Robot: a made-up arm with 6 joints. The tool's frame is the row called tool.
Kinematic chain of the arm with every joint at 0, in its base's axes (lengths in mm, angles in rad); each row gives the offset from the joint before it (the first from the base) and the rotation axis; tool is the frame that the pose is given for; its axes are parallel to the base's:
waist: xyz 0 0 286 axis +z
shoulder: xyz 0 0 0 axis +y
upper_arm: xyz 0 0 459 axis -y
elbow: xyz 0 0 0 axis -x
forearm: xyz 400 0 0 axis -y
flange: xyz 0 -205 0 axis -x
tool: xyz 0 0 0
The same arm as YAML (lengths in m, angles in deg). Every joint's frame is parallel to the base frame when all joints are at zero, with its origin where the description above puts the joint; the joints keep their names.
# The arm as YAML. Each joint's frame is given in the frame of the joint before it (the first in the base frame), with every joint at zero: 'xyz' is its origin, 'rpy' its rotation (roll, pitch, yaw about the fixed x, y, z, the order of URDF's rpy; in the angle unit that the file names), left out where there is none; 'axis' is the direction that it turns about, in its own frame. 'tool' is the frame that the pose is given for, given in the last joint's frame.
units:
  length: m
  angle: deg
joints:
  - name: waist
    type: revolute
    origin:
      xyz: [0.0, 0.0, 0.286]
    axis: [0.0, 0.0, 1.0]
  - name: shoulder
    type: revolute
    origin:
      xyz: [0.0, 0.0, 0.0]
    axis: [0.0, 1.0, 0.0]
  - name: upper_arm
    type: revolute
    origin:
      xyz: [0.0, 0.0, 0.459]
    axis: [0.0, -1.0, 0.0]
  - name: elbow
    type: revolute
    origin:
      xyz: [0.0, 0.0, 0.0]
    axis: [-1.0, 0.0, 0.0]
  - name: forearm
    type: revolute
    origin:
      xyz: [0.4, 0.0, 0.0]
    axis: [0.0, -1.0, 0.0]
  - name: flange
    type: revolute
    origin:
      xyz: [0.0, -0.205, 0.0]
    axis: [-1.0, 0.0, 0.0]
tool:
  origin:
    xyz: [0.0, 0.0, 0.0]

